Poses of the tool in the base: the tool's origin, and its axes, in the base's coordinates. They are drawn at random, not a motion.
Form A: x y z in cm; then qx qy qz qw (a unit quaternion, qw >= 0).
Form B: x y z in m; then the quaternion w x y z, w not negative. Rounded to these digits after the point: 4 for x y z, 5 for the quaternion.
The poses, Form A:
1: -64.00 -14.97 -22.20 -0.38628 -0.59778 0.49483 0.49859
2: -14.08 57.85 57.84 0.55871 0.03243 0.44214 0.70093
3: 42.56 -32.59 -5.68 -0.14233 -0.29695 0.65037 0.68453
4: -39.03 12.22 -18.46 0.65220 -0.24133 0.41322 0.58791
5: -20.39 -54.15 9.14 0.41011 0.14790 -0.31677 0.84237
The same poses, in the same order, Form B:
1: -0.6400 -0.1497 -0.2220 0.49859 -0.38628 -0.59778 0.49483
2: -0.1408 0.5785 0.5784 0.70093 0.55871 0.03243 0.44214
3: 0.4256 -0.3259 -0.0568 0.68453 -0.14233 -0.29695 0.65037
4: -0.3903 0.1222 -0.1846 0.58791 0.65220 -0.24133 0.41322
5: -0.2039 -0.5415 0.0914 0.84237 0.41011 0.14790 -0.31677
